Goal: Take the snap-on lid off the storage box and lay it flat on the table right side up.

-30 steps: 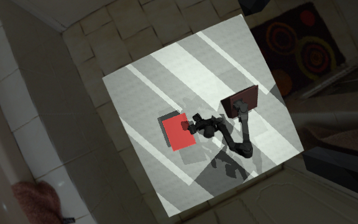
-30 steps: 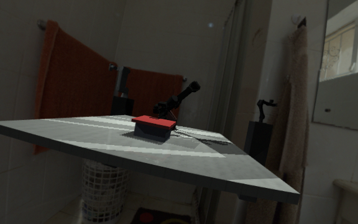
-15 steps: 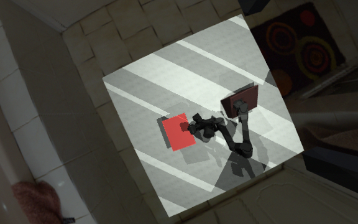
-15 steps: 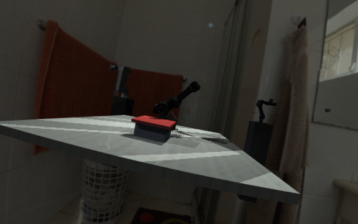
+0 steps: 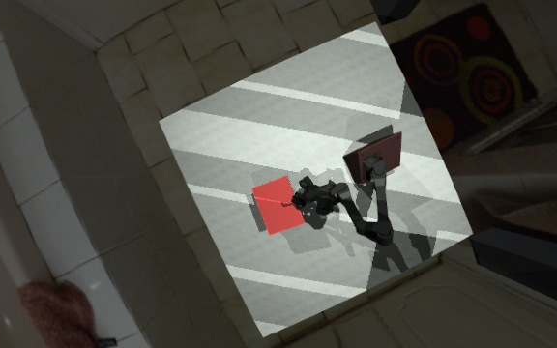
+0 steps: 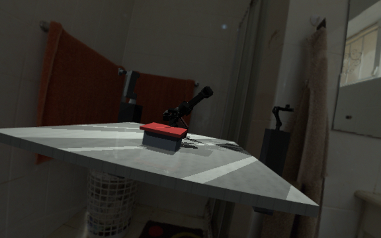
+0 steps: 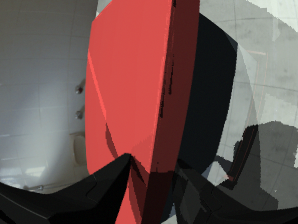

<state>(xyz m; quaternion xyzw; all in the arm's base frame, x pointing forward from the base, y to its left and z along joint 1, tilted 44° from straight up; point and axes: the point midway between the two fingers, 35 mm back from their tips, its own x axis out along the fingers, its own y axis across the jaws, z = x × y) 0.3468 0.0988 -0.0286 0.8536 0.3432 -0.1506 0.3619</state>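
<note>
The red lid is 8 cm ahead of my gripper tip. Round my gripper tip: grey-blue storage box (7 cm ahead, 6 cm below).
</note>
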